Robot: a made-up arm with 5 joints.
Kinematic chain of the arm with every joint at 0, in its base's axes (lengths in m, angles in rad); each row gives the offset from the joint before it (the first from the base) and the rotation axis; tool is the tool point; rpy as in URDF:
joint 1: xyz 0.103 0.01 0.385 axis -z
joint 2: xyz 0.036 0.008 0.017 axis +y
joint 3: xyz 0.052 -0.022 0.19 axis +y
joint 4: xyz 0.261 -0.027 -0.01 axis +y
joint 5: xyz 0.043 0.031 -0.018 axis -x
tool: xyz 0.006 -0.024 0.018 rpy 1.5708 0 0
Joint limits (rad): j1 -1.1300..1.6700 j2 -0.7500..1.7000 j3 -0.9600..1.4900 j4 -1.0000..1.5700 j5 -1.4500..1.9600
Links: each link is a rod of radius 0.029 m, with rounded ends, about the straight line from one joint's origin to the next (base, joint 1, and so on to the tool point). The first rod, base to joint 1, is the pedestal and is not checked.
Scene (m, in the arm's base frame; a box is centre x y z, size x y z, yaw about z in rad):
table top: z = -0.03
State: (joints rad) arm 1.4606 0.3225 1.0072 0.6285 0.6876
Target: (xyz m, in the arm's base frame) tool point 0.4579 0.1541 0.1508
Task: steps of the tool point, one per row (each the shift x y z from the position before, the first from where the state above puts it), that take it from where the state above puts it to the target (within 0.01 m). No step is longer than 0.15 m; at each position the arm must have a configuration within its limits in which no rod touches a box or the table.
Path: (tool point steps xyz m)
1: 0.0641 -0.0247 -0.0128
2: 0.0752 -0.0004 -0.0142
3: 0.0770 0.0274 -0.0154
4: 0.0683 0.0552 -0.0162
5: 0.0499 0.0790 -0.0169
6: 0.0238 0.0956 -0.0170
7: -0.0073 0.1027 -0.0170

